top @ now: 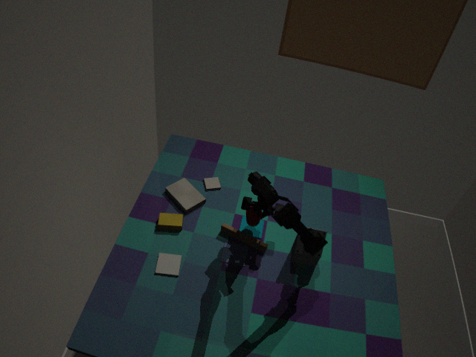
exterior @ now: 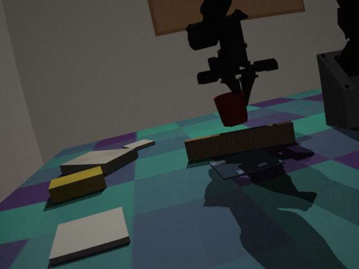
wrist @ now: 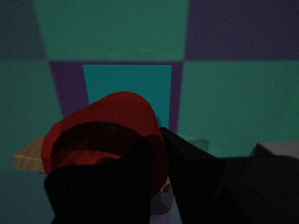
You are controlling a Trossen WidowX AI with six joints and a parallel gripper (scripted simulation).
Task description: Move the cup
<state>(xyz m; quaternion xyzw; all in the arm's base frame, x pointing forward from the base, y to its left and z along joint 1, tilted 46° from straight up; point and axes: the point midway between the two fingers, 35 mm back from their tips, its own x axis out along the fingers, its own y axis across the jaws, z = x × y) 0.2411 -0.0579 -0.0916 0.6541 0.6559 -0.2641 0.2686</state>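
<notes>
The wooden bar lies 9 cm to the left of my gripper tip, 7 cm below it and 5 cm ahead of it. From my gripper tip the other things lie so: pale blue pad: 17 cm to the left, 9 cm below, 8 cm ahead; cup: 3 cm ahead; grey slab: 38 cm ahead, 10 cm to the right, 6 cm below.
</notes>
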